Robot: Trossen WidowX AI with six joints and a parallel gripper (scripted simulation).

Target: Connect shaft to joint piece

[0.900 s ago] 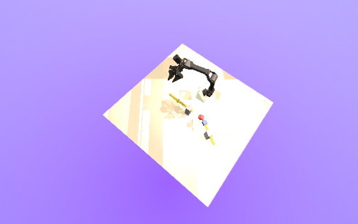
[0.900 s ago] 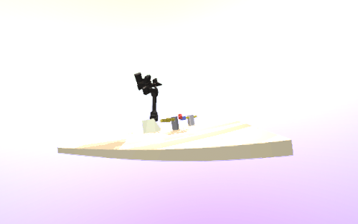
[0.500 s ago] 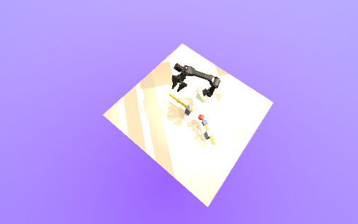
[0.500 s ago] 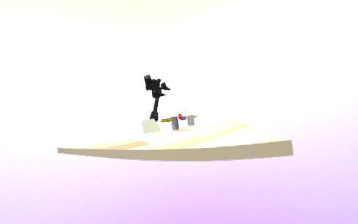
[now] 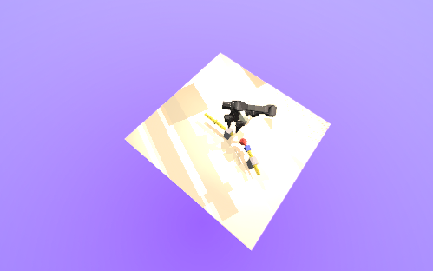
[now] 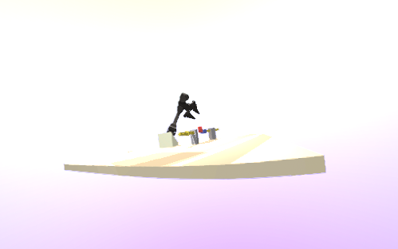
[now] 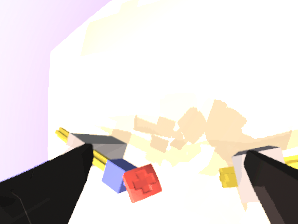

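Now: gripper tip 120 mm above the red joint piece, 100 mm to the right of it and 40 mm past it.
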